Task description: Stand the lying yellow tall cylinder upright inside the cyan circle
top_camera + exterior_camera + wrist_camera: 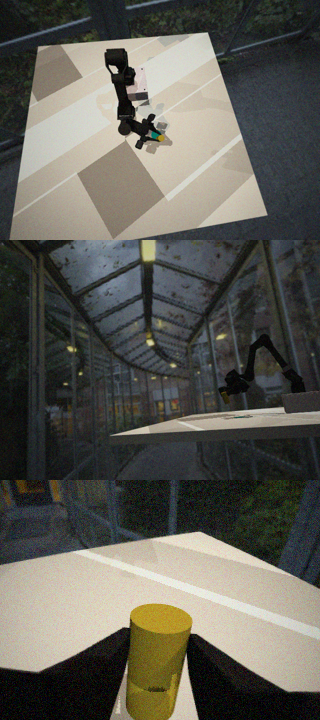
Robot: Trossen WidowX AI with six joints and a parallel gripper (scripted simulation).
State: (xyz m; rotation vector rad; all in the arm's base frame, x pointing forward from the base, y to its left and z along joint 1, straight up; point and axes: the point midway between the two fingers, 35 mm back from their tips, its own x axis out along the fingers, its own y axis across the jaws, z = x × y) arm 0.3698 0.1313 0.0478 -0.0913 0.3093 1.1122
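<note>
The cyan circle is 6 cm behind my gripper tip, 2 cm to the right of it and 14 cm below it. Also, from my gripper tip: yellow tall cylinder: 2 cm below.
</note>
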